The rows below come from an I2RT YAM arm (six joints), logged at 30 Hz.
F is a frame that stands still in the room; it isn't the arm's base.
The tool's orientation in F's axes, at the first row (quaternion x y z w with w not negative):
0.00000 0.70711 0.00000 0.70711
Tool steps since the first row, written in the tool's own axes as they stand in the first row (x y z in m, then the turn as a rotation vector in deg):
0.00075 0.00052 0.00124 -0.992 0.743 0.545
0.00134 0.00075 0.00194 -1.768 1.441 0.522
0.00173 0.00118 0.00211 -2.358 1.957 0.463
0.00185 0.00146 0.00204 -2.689 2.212 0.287
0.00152 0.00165 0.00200 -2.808 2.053 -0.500
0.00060 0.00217 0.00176 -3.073 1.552 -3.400
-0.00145 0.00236 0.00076 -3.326 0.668 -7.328
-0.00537 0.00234 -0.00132 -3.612 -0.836 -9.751
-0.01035 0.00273 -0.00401 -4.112 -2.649 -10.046
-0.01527 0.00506 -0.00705 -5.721 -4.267 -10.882
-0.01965 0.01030 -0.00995 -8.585 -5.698 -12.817
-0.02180 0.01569 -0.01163 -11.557 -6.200 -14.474
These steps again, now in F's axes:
0.00124 0.00052 -0.00075 0.545 0.743 0.992
0.00194 0.00075 -0.00134 0.522 1.441 1.768
0.00211 0.00118 -0.00173 0.463 1.957 2.358
0.00204 0.00146 -0.00185 0.287 2.212 2.689
0.00200 0.00165 -0.00152 -0.500 2.053 2.808
0.00176 0.00217 -0.00060 -3.400 1.552 3.073
0.00076 0.00236 0.00145 -7.328 0.668 3.326
-0.00132 0.00234 0.00537 -9.751 -0.836 3.612
-0.00401 0.00273 0.01035 -10.046 -2.649 4.112
-0.00705 0.00506 0.01527 -10.882 -4.267 5.721
-0.00995 0.01030 0.01965 -12.817 -5.698 8.585
-0.01163 0.01569 0.02180 -14.474 -6.200 11.557

